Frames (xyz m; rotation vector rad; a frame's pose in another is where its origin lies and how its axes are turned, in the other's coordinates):
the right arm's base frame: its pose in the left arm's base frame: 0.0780 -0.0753 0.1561 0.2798 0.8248 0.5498
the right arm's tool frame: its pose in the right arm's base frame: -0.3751 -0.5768 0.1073 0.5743 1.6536 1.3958
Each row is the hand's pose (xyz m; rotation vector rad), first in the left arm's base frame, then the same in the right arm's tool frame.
Working: the left arm's base frame: its pose in the right arm's tool frame: 0.3212 -0.1841 0.7175 0.9251 2.2269 1.8177

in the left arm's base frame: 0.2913 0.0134 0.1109 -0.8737 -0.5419 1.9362
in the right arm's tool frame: 0.1423 0.0636 0.7808 -2.3490 0.3690 -1.4633
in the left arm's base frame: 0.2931 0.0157 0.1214 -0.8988 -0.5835 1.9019
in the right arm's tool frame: 0.1465 0.0736 0.7806 -2.3853 0.3760 -1.4954
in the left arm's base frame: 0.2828 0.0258 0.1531 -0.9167 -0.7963 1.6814
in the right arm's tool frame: 0.1731 0.0960 0.7784 -2.6064 0.2704 -1.6267
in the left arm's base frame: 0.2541 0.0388 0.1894 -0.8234 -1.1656 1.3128
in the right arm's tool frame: 0.2177 0.1129 0.7726 2.4434 0.0145 1.3632
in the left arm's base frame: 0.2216 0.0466 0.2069 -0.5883 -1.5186 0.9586
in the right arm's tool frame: 0.2548 0.1114 0.7660 2.2267 0.2967 0.9440
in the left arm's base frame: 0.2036 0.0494 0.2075 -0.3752 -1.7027 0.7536
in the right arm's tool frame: 0.2706 0.1028 0.7635 2.1075 0.4716 0.6610
